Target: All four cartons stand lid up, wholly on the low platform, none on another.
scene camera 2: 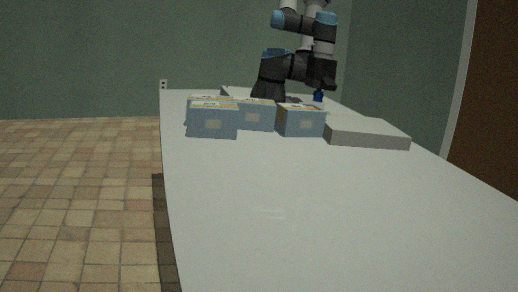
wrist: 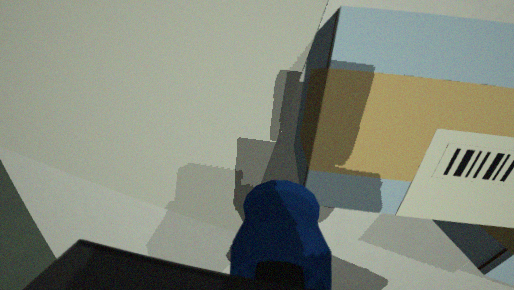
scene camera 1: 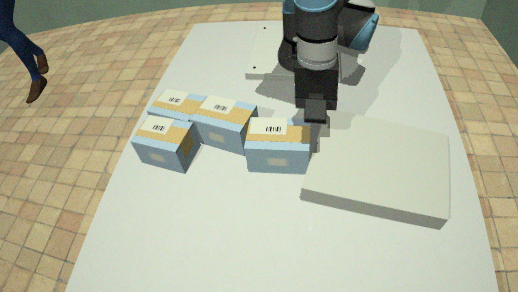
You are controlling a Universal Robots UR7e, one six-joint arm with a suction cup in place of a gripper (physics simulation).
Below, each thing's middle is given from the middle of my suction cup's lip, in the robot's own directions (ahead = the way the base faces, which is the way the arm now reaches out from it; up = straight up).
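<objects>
Looking at the low platform (wrist: 183, 112), I find my suction cup 90 mm above it, 160 mm to the right of it and 70 mm short of it.
</objects>
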